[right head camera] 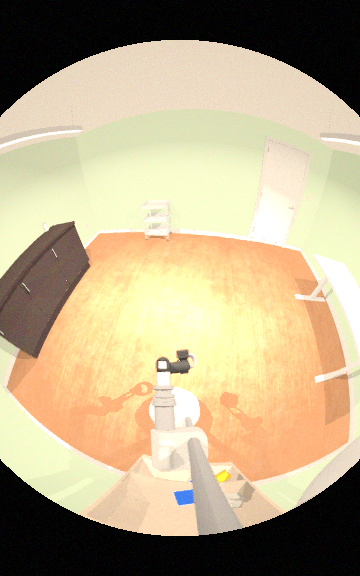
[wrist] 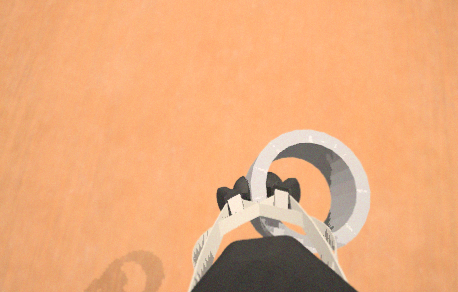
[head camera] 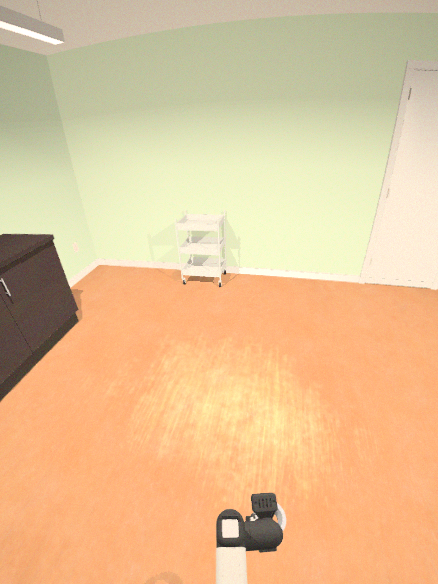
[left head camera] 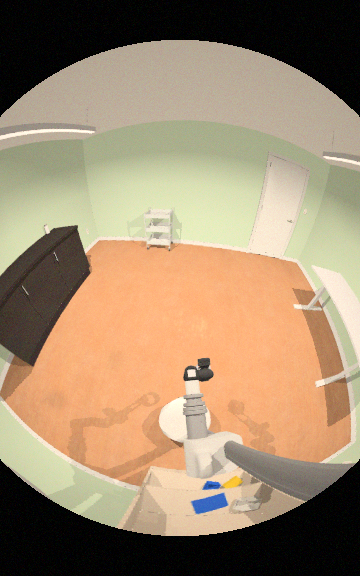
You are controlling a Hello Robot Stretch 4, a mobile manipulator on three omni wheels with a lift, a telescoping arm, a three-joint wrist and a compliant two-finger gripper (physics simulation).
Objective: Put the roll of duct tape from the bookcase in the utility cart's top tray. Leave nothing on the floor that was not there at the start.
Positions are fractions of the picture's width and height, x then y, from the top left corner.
Labels:
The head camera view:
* white utility cart: 0.45,0.46
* pale door: 0.90,0.44

